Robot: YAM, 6 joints.
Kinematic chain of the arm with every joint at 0, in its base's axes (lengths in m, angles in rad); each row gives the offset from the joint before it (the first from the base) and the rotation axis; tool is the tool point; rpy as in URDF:
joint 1: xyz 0 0 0.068 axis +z
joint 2: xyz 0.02 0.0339 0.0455 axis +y
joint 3: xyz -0.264 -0.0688 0 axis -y
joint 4: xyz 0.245 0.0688 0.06 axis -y
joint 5: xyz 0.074 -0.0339 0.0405 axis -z
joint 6: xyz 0.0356 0 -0.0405 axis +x
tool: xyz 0 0 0 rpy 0 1.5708 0
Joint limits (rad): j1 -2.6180..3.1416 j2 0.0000..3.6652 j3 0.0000..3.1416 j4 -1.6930..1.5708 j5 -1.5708..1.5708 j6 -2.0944..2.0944
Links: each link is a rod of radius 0.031 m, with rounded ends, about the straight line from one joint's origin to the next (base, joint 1, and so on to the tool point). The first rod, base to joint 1, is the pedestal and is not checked.
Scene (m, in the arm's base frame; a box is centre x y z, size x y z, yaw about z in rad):
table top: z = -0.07
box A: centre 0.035 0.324 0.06 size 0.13 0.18 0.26 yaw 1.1
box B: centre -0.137 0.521 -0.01 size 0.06 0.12 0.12 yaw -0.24
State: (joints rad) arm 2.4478 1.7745 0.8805 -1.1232 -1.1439 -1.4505
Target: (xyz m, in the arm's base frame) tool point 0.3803 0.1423 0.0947
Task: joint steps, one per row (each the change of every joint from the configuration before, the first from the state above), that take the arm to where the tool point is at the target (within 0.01 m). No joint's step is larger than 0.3 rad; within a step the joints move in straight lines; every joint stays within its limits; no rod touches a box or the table.
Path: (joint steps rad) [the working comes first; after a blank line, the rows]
Joints at the target: 0.2842 2.2517 1.4666 -0.7530 -0.9999 -1.4505
Straight joint move there: touches box A.

1: -0.2740 -0.0334 0.1920 0.0218 0.0268 -0.0763
2: -0.2740 -0.0334 0.1921 0.0218 0.0268 -0.0762
3: -0.2740 -0.0334 0.1920 0.0218 0.0268 -0.0763
4: -0.2740 -0.0334 0.1921 0.0219 0.0269 -0.0763
5: -0.2740 -0.0334 0.1920 0.0218 0.0268 -0.0762
6: -0.2739 -0.0334 0.1921 0.0218 0.0268 -0.0763
7: -0.2740 -0.0334 0.1920 0.0218 0.0268 -0.0763
8: 0.0882 0.1458 -0.2670 -0.0112 0.0092 0.0962
9: 0.0883 0.1459 -0.2670 -0.0113 0.0093 0.0962
10: 0.0882 0.1459 -0.2670 -0.0112 0.0092 0.0962
11: 0.0883 0.1459 -0.2670 -0.0112 0.0092 0.0961
12: -0.1996 0.0425 0.1032 0.0875 -0.0269 0.0498
13: -0.1995 0.0425 0.1033 0.0874 -0.0268 0.0497
14: -0.1996 0.0425 0.1033 0.0875 -0.0269 0.0497

